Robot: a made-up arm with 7 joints.
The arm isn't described. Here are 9 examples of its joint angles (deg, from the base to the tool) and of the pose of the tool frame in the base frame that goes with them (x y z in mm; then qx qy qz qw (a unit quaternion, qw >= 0)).
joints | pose
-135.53 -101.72 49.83 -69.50 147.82 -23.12 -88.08 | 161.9 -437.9 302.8 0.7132 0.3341 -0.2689 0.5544
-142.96 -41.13 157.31 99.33 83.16 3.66 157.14 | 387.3 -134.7 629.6 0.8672 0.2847 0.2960 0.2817
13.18 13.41 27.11 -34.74 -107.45 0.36 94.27 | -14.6 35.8 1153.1 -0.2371 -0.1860 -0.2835 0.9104
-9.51 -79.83 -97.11 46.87 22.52 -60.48 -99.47 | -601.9 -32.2 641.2 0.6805 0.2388 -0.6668 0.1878
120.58 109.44 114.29 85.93 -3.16 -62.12 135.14 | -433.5 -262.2 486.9 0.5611 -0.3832 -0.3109 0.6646
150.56 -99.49 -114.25 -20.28 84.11 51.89 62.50 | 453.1 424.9 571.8 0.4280 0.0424 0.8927 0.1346
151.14 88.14 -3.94 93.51 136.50 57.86 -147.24 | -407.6 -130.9 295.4 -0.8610 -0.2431 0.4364 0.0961
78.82 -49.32 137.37 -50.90 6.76 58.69 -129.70 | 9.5 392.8 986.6 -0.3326 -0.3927 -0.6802 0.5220
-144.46 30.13 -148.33 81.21 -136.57 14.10 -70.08 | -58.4 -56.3 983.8 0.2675 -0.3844 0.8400 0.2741
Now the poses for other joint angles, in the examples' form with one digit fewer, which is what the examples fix.
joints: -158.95 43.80 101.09 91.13 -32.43 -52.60 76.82
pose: -106 312 883 -0.383 -0.032 -0.218 0.897
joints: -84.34 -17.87 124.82 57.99 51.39 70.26 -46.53
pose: 98 -320 913 0.560 0.659 -0.298 0.404
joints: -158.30 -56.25 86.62 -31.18 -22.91 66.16 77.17
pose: 444 -210 874 -0.191 0.264 0.185 0.927
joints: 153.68 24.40 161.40 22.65 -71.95 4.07 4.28
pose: -184 3 1128 -0.115 -0.094 0.784 0.603
